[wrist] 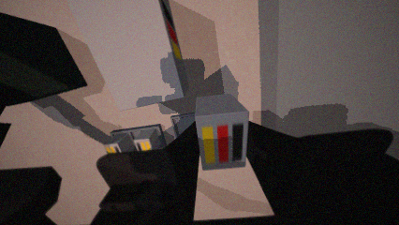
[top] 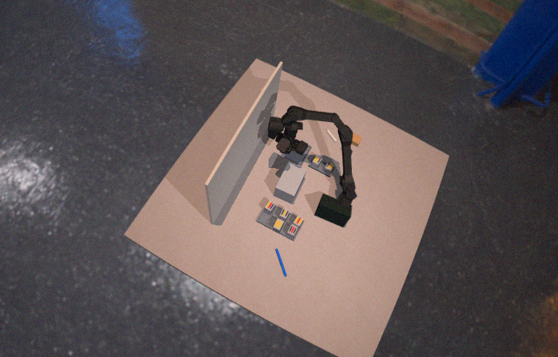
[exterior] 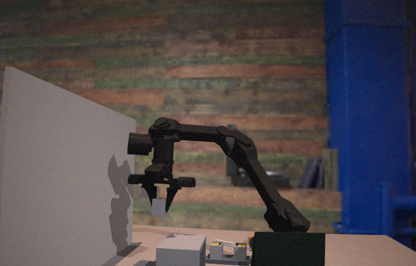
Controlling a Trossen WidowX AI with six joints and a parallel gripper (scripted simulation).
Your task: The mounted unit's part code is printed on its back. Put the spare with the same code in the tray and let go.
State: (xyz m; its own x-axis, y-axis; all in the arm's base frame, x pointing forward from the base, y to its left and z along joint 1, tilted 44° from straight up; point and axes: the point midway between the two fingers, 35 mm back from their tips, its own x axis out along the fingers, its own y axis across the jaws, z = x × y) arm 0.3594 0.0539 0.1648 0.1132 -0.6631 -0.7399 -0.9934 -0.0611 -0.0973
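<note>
My gripper tip is 40 mm past the dark grey tray, 110 mm to the left of it and 150 mm above it. Also, from my gripper tip: rack (190 mm behind, 100 mm to the right, 150 mm below); grey mounted unit (90 mm behind, 100 mm to the left, 110 mm below); grey wall panel (160 mm ahead, 110 mm to the left, 70 mm above).
</note>
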